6 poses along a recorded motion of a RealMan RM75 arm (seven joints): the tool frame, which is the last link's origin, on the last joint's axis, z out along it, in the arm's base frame.
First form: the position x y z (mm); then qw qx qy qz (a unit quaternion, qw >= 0).
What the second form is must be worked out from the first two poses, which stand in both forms.
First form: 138, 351, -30, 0.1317, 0.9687, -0.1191, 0.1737
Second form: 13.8, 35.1, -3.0, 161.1, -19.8, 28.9
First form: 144, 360, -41, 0.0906, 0.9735, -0.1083, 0.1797
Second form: 14.4, 36.0, -4.1, 165.8, -18.4, 30.6
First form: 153, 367, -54, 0.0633, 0.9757, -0.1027, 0.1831
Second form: 15.3, 36.7, -5.4, 168.9, -17.8, 31.7
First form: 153, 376, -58, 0.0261, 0.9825, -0.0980, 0.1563
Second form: 15.3, 37.6, -5.8, 174.0, -17.4, 27.7
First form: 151, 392, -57, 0.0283, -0.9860, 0.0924, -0.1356
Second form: 15.1, 39.2, -5.7, -174.4, 16.3, -24.0
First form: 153, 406, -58, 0.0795, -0.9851, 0.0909, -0.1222
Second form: 15.3, 40.6, -5.8, -168.9, 15.6, -20.9
